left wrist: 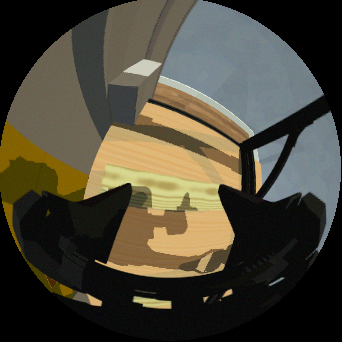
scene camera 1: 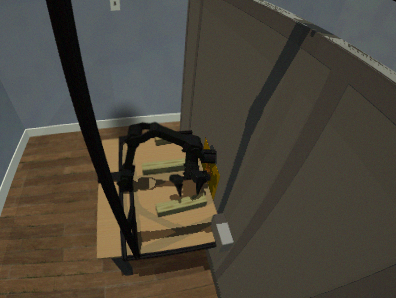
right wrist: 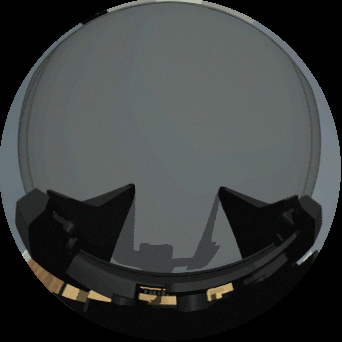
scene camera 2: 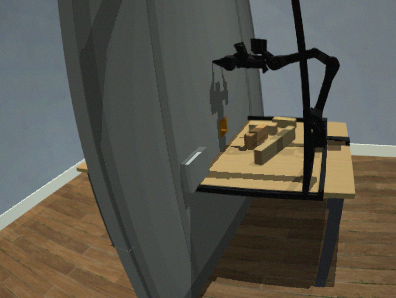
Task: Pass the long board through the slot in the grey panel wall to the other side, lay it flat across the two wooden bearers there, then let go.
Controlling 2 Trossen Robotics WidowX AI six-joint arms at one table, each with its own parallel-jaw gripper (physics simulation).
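Frame: origin at the left arm's base, x ahead, y left, z up, level; centimetres.
Seen in the pictures: left gripper, fingertip midpoint: [left wrist: 175,188] [scene camera 1: 189,195]; right gripper, fingertip midpoint: [right wrist: 178,190] [scene camera 2: 216,60]; left arm's base, origin of the base link: [scene camera 1: 125,186]; right arm's base, origin of the base link: [scene camera 2: 319,144].
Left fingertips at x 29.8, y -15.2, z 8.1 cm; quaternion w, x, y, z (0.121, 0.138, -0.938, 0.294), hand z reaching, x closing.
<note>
Offsets run from my left fingertips to a thing's middle. "spot": to the spot under its first point.
The grey panel wall [scene camera 1: 285,150] [scene camera 2: 175,90] [left wrist: 45,80] [right wrist: 175,100] divides the table; an orange-yellow slot surround @(dz +6.5, dx +13.4, dy +5.6 cm) [scene camera 1: 215,182] [scene camera 2: 223,127] [left wrist: 30,145] sits low on it. In scene camera 1, a pale wooden piece @(dz -7.6, dx -3.4, dy -0.2 cm) [scene camera 1: 170,207] [left wrist: 165,185] lies flat below my left gripper [scene camera 1: 189,195] [left wrist: 175,188], which is open and empty, its fingertips spread along the piece's length. In scene camera 2, a long wooden piece @(dz -7.0, dx +42.8, dy +11.4 cm) [scene camera 2: 275,146] lies beside a browner block @(dz -6.8, dx +32.0, dy +18.3 cm) [scene camera 2: 255,138]. My right gripper [scene camera 2: 215,62] [right wrist: 178,190] is open, high up, facing the wall. I cannot tell board from bearers.
Two more pale pieces, one in the middle [scene camera 1: 159,167] and one farther back @(spot: dz -7.8, dx -6.8, dy +44.1 cm) [scene camera 1: 162,142], lie in scene camera 1. Another piece @(dz -7.8, dx +41.5, dy +42.2 cm) [scene camera 2: 284,121] lies at the back in scene camera 2. A grey box [scene camera 1: 224,235] [scene camera 2: 194,170] [left wrist: 123,102] juts from the wall beside the table.
</note>
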